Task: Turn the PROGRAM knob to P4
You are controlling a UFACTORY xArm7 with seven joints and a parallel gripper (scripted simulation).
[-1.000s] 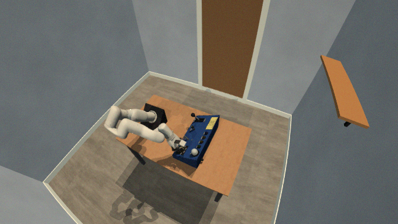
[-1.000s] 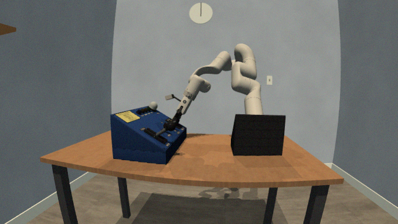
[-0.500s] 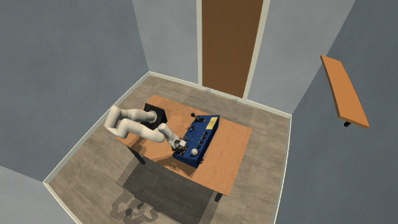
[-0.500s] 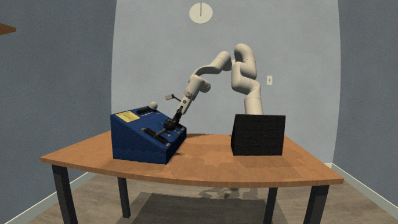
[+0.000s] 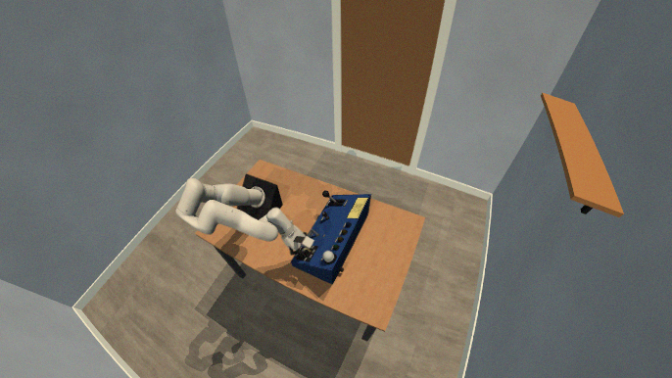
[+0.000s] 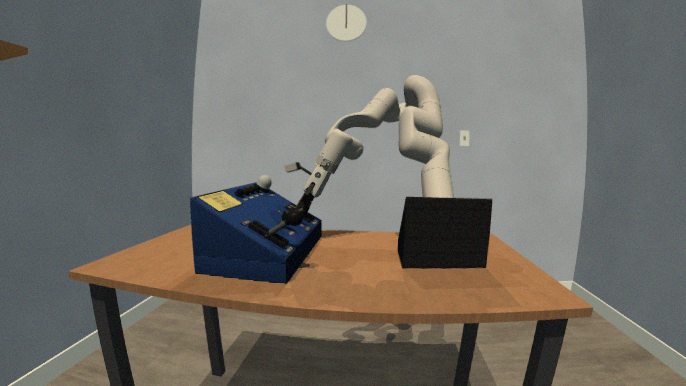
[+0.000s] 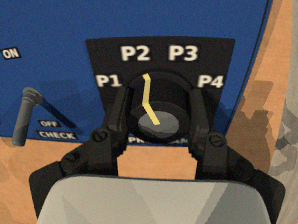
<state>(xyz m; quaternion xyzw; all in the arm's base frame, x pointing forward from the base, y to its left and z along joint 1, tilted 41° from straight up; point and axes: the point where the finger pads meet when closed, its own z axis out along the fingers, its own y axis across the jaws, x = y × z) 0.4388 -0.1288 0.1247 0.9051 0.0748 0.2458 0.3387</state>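
Right now my hand is 12 cm to the right of the check toggle and 1 cm above it. From my hand the other things lie so: mode knob 24 cm to the left; black lever 2 cm behind, 36 cm to the left; blue console 4 cm ahead, 18 cm to the left, 3 cm below.
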